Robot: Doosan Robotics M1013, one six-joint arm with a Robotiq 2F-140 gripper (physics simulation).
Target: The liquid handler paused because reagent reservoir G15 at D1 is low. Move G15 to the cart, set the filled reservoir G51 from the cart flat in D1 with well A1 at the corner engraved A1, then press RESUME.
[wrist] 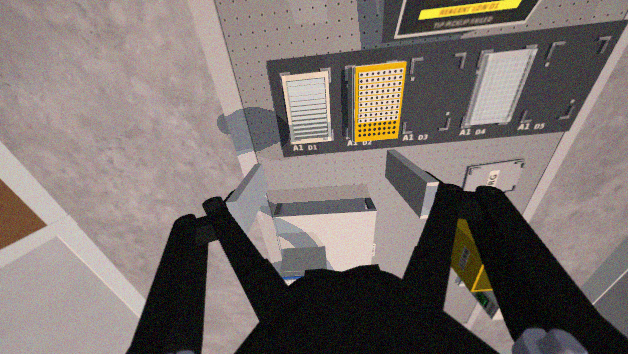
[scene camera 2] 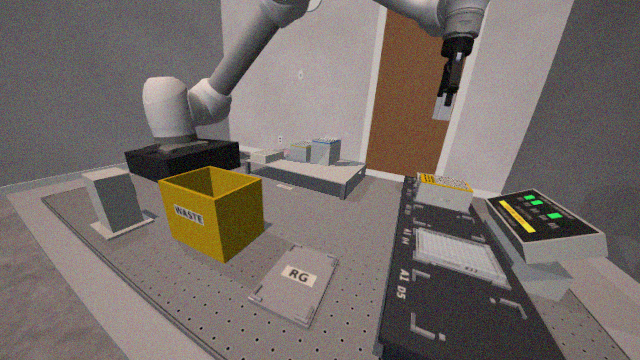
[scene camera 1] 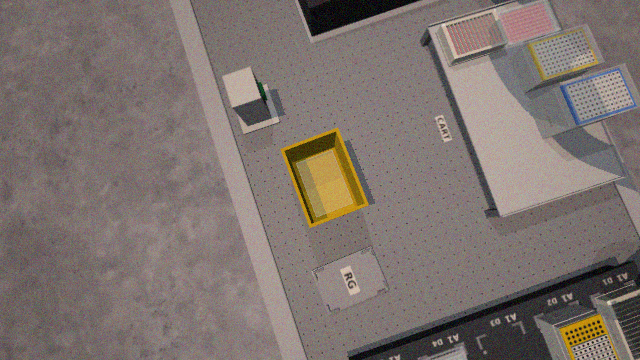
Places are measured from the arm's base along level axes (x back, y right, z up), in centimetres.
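Where they show: gripper, between the fingertips: (wrist: 324, 170) (scene camera 2: 439, 119); arm's base, origin of its link: (scene camera 2: 179, 147).
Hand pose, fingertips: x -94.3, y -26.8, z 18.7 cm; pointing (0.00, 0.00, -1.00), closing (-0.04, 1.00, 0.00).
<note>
Each offset is from my fingertips to the top centre of the thing. "spot": to the spot under its first point.
My gripper (scene camera 2: 444, 104) (wrist: 324, 170) is open and empty, high above the bench. In the wrist view its fingers stand wide, with the deck beyond the tips. A pale reservoir with nearly clear channels @[dz -19.0, dx -4.1, dy -1.9 cm] (scene camera 1: 627, 320) (wrist: 307, 107) sits in D1; its label is not readable. The engraved A1 is at its lower left in the wrist view. The cart @[dz -21.5, dx +45.4, dy +0.6 cm] (scene camera 1: 500, 155) (scene camera 2: 320, 173) (wrist: 350, 232) bears a cream-framed reservoir with red channels @[dz -19.0, dx +61.5, dy +7.5 cm] (scene camera 1: 475, 36) (scene camera 2: 267, 156) in one corner; its label is not readable. The RESUME box @[dz -15.1, dx +62.8, dy +58.2 cm] (scene camera 1: 245, 90) (scene camera 2: 117, 202) has a green button @[dz -18.6, dx +62.9, dy +55.3 cm] (scene camera 1: 262, 91) (wrist: 482, 300).
An orange tip rack @[dz -15.7, dx -4.5, dy +10.5 cm] (scene camera 1: 587, 336) (scene camera 2: 445, 196) (wrist: 380, 100) is beside D1. A clear plate @[dz -20.7, dx -5.2, dy +35.3 cm] (scene camera 2: 457, 254) (wrist: 500, 87) sits in D4. The cart also holds blue-edged @[dz -12.3, dx +40.0, dy -6.2 cm] (scene camera 1: 600, 95) and yellow-edged @[dz -15.6, dx +50.8, dy -6.1 cm] (scene camera 1: 565, 52) racks and a pink plate @[dz -20.7, dx +61.6, dy -6.0 cm] (scene camera 1: 527, 21). A yellow WASTE bin @[dz -14.6, dx +40.7, dy +47.8 cm] (scene camera 2: 240, 220) and display @[spot: dz -13.9, dx -21.5, dy +27.4 cm] (scene camera 2: 565, 220) stand tall.
</note>
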